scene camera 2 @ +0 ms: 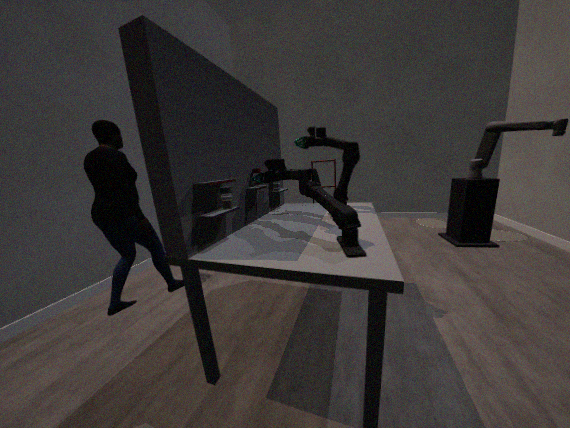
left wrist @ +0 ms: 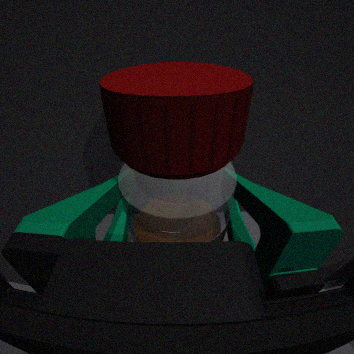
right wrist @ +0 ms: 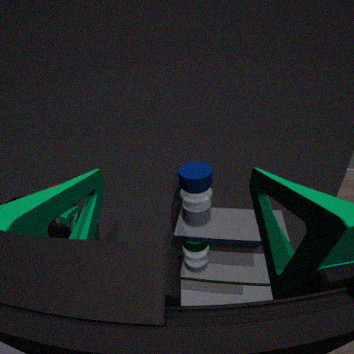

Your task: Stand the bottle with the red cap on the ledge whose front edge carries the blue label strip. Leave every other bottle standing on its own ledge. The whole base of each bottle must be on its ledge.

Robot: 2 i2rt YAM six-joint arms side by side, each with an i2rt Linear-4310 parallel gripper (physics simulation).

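Places are measured from the left arm's base along level axes (x back, y right, z up), in centimetres.
Where they show: left gripper, fingertip midpoint: [scene camera 2: 254,179]; right gripper, fingertip midpoint: [scene camera 2: 294,143] [right wrist: 176,176]; left arm's base, link origin: [scene camera 2: 349,246].
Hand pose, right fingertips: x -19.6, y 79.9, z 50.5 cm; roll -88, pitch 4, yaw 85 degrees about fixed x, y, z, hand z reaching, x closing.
Note:
Things, the pixels of their top centre, and the offset from my right fingertips. "pt": a spot on its surface instead. Level surfaces: height alone.
- red-capped bottle, top centre: [left wrist: 167,69] [scene camera 2: 256,168] dx -26.0, dy -26.7, dz -16.6 cm
- ledge with the blue label strip, top centre: [right wrist: 230,222] dx -15.0, dy +9.6, dz -21.0 cm
- blue-capped bottle, top centre: [right wrist: 194,169] dx -17.5, dy +3.6, dz -10.5 cm
- green-capped bottle, top centre: [right wrist: 194,232] dx -16.7, dy +3.1, dz -24.5 cm
- ledge with a green strip, top centre: [right wrist: 225,265] dx -15.0, dy +9.6, dz -35.0 cm
- table, surface height: dz -50.5 cm
- lower ledge, top centre: [scene camera 2: 220,211] dx -37.0, dy -67.3, dz -35.0 cm
- middle ledge, surface spot: [scene camera 2: 261,187] pt dx -23.0, dy -30.7, dz -28.5 cm
My left gripper [scene camera 2: 257,178] [left wrist: 177,177] is shut on the red-capped bottle [scene camera 2: 256,171] [left wrist: 175,130], upright in the left wrist view, with clear shoulders and amber contents. Its base is hidden; I cannot tell whether it touches a ledge. In the right wrist view, the ledge with the blue label strip [right wrist: 237,225] carries a blue-capped bottle [right wrist: 195,192] near its left end. Below it, a green-capped bottle [right wrist: 196,257] stands on the ledge with a green strip [right wrist: 227,271]. My right gripper [scene camera 2: 299,142] [right wrist: 176,176] is open and empty, with the blue-strip ledge beyond its fingers.
A tall dark panel [scene camera 2: 210,115] stands along the table [scene camera 2: 350,270]. Near its close end are a red-edged ledge [scene camera 2: 220,182] and a lower ledge [scene camera 2: 220,212] with a bottle [scene camera 2: 226,198]. A middle ledge [scene camera 2: 261,187] lies by the left gripper. A person [scene camera 2: 110,185] stands behind the panel.

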